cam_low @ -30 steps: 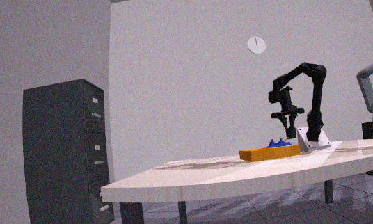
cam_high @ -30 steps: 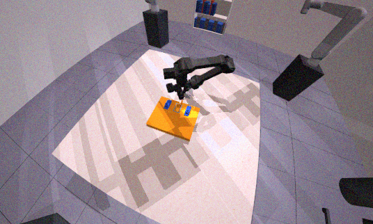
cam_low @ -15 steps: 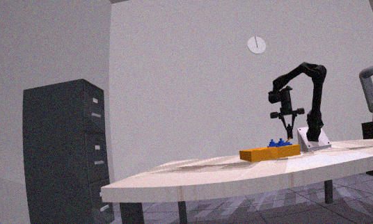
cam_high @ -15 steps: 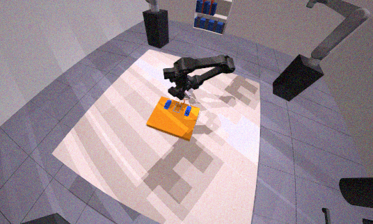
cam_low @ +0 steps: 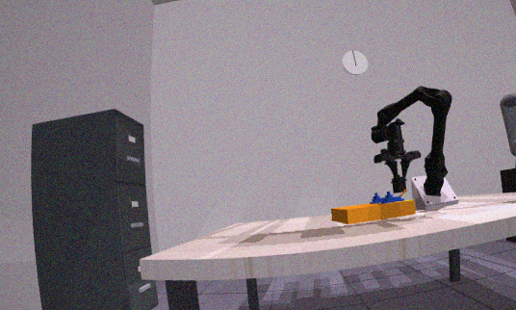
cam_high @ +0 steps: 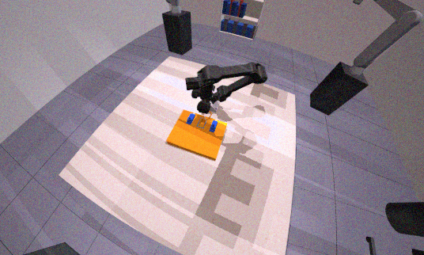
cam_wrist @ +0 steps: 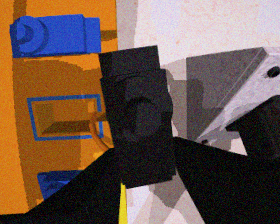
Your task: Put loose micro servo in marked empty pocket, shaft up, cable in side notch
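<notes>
Right now the orange deck is 17 cm ahead of my gripper tip, 3 cm to the left of it and 10 cm below it.
</notes>
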